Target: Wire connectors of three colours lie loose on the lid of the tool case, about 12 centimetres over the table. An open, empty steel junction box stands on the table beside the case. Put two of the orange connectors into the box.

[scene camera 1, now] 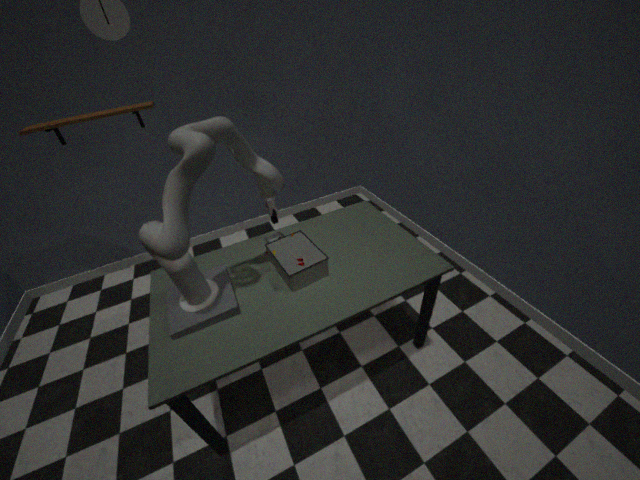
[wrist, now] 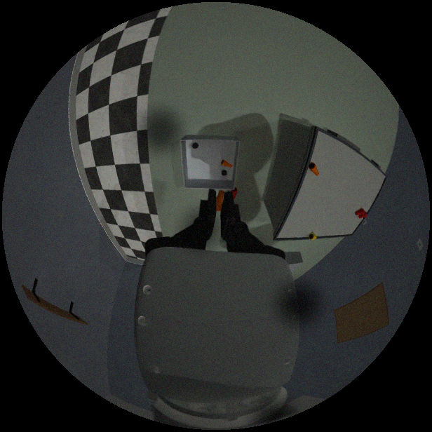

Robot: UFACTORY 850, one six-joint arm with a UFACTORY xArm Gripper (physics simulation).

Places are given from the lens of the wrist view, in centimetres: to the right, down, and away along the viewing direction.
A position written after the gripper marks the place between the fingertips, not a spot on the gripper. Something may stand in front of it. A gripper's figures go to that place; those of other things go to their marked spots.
gripper [wrist: 218, 200]: 0, -2, 15
steel junction box [wrist: 201, 155]: -3, -12, 26
